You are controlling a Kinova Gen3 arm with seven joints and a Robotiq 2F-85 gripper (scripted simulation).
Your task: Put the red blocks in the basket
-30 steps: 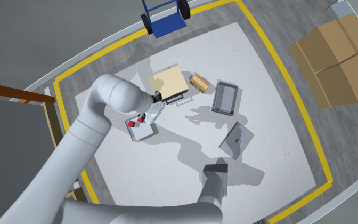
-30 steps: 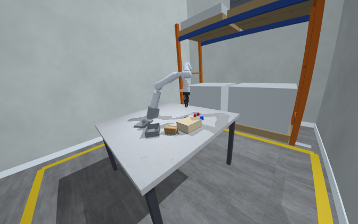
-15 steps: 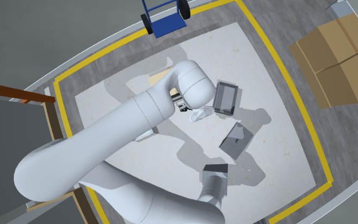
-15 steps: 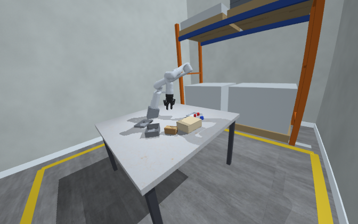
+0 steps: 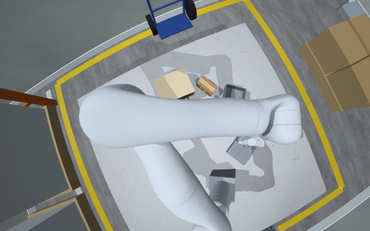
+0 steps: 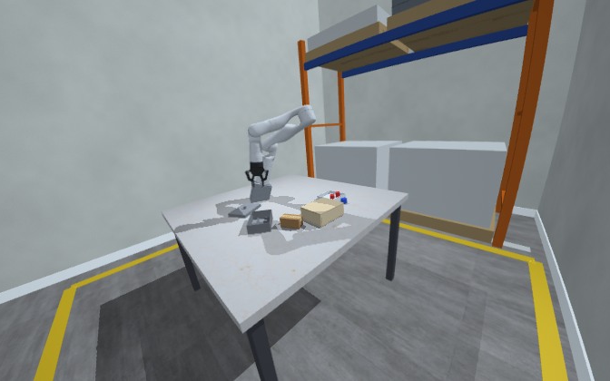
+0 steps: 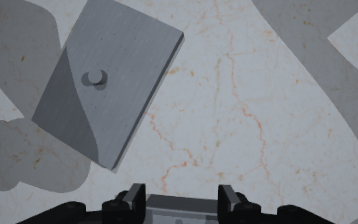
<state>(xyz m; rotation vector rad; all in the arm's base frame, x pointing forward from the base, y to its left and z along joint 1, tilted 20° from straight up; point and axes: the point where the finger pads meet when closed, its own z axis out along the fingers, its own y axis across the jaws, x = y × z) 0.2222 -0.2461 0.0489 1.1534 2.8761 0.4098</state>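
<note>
Now: hand 150 mm past the lid, 20 mm to the left of it and 180 mm above it. From my hand the other things lie so: light wooden cabinet: 340 mm ahead, 150 mm to the left, 160 mm below; cardboard box: 260 mm ahead, 10 mm to the right, 160 mm below; drawer: 330 mm ahead, 150 mm to the left, 160 mm below.
</note>
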